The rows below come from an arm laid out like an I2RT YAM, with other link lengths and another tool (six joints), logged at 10 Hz.
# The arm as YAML. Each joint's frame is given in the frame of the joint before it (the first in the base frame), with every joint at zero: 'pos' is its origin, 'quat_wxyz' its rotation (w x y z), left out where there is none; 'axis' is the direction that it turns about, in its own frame. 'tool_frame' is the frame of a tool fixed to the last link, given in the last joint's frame.
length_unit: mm
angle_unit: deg
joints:
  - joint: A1
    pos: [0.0, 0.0, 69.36]
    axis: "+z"
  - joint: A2
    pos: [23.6, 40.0, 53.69]
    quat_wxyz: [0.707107, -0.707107, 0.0, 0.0]
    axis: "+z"
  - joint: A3
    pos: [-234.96, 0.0, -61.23]
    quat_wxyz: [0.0, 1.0, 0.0, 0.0]
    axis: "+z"
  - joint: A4
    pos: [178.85, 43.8, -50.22]
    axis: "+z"
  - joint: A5
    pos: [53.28, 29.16, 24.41]
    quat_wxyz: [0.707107, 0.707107, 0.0, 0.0]
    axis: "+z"
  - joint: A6
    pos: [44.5, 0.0, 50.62]
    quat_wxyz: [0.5, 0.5, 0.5, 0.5]
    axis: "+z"
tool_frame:
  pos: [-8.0, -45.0, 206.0]
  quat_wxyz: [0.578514, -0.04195, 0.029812, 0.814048]
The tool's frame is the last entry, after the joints.
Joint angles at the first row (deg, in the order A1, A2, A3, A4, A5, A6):
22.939, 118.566, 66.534, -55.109, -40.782, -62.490
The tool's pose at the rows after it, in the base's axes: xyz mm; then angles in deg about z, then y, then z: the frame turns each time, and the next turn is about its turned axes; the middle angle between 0 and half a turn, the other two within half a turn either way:
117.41, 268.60, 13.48, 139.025, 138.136, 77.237
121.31, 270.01, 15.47, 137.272, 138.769, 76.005
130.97, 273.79, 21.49, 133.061, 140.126, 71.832
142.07, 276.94, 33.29, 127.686, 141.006, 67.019
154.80, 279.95, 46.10, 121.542, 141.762, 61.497
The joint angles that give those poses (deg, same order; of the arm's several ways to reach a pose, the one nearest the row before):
22.939, 118.039, 66.270, -54.321, -40.956, -61.879
22.938, 116.813, 65.832, -53.353, -40.957, -60.741
22.940, 114.352, 65.566, -51.598, -40.956, -59.330
22.502, 111.014, 65.476, -50.627, -41.219, -57.747
22.063, 107.587, 65.568, -49.402, -41.309, -55.903

